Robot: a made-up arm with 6 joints.
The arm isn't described. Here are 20 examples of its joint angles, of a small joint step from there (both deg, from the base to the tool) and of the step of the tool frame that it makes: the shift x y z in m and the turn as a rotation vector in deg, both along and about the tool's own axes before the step.
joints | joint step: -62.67 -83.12 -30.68 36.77 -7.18 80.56 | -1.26 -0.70 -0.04 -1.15 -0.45 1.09
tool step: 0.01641 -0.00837 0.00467 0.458 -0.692 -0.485
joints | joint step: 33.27 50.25 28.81 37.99 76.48 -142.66 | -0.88 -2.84 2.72 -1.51 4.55 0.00
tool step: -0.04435 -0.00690 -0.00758 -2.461 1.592 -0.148
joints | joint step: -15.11 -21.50 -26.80 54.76 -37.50 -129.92 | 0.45 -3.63 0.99 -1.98 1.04 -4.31
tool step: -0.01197 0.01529 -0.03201 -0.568 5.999 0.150
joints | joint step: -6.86 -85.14 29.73 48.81 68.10 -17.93 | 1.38 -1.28 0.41 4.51 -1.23 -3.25
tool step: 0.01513 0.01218 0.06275 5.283 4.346 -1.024
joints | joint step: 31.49 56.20 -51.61 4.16 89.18 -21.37 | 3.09 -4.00 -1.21 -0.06 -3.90 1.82
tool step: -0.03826 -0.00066 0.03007 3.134 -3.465 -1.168
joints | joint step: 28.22 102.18 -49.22 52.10 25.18 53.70 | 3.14 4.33 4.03 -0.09 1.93 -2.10
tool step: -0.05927 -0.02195 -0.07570 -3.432 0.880 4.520
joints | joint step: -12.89 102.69 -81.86 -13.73 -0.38 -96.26 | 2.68 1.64 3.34 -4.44 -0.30 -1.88
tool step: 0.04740 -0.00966 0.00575 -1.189 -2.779 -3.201
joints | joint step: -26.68 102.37 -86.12 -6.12 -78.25 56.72 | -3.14 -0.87 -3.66 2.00 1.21 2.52
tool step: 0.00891 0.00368 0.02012 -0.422 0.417 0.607
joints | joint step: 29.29 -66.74 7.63 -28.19 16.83 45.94 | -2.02 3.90 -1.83 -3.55 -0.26 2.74
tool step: -0.04084 -0.01790 -0.03185 0.910 -9.722 0.306
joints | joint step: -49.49 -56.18 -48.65 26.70 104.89 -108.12 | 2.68 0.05 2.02 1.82 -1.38 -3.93
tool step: 0.00349 -0.02559 0.05348 3.224 6.495 2.948
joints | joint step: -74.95 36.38 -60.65 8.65 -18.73 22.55 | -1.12 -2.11 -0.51 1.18 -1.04 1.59
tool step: 0.02195 0.02218 0.02987 0.699 0.896 -3.108
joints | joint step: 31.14 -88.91 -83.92 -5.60 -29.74 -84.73 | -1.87 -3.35 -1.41 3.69 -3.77 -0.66
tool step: -0.04510 -0.00867 0.02514 5.299 7.523 1.692
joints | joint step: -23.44 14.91 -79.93 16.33 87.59 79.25 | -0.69 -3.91 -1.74 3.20 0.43 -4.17
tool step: 0.05132 0.01335 -0.00575 0.133 -0.768 -3.118
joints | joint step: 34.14 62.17 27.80 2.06 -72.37 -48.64 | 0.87 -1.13 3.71 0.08 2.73 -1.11
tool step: -0.00801 0.02417 -0.02566 -1.549 -1.106 -1.061
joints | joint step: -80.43 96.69 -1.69 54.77 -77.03 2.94 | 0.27 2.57 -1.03 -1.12 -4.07 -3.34
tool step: 0.03754 0.00631 -0.03222 3.472 1.979 -2.822
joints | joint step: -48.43 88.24 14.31 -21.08 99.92 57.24 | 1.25 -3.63 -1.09 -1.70 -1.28 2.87
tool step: -0.00961 -0.00300 0.02204 0.954 -3.954 0.174
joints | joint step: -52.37 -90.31 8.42 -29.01 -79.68 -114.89 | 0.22 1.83 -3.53 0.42 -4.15 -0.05
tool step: -0.01107 -0.02308 0.02114 1.564 3.111 3.901
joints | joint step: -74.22 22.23 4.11 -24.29 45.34 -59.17 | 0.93 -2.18 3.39 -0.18 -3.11 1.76
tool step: 0.02300 0.00146 0.02663 2.441 2.264 -2.640
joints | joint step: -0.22 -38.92 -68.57 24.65 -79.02 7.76 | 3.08 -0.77 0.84 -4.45 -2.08 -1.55
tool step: -0.00117 0.03231 -0.02010 2.530 -2.221 -4.037
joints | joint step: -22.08 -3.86 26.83 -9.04 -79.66 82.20 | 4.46 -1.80 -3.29 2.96 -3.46 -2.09
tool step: -0.00151 -0.02877 -0.01944 -1.204 2.231 -0.342
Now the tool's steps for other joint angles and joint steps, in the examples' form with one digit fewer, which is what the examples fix.
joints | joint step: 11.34 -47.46 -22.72 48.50 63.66 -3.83 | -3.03 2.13 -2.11 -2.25 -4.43 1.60
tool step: -0.0539 -0.0153 -0.0351 -2.13 -2.97 -0.23
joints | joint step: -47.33 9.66 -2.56 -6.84 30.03 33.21 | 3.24 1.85 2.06 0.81 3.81 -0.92
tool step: -0.0483 -0.0020 -0.0436 -1.69 0.54 5.54
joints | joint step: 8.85 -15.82 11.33 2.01 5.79 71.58 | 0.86 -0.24 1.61 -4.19 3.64 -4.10
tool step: -0.0358 -0.0035 -0.0336 1.18 0.37 3.47
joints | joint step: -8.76 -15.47 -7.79 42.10 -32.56 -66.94 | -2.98 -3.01 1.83 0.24 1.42 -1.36
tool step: -0.0677 0.0074 0.0163 -1.34 7.07 -0.44
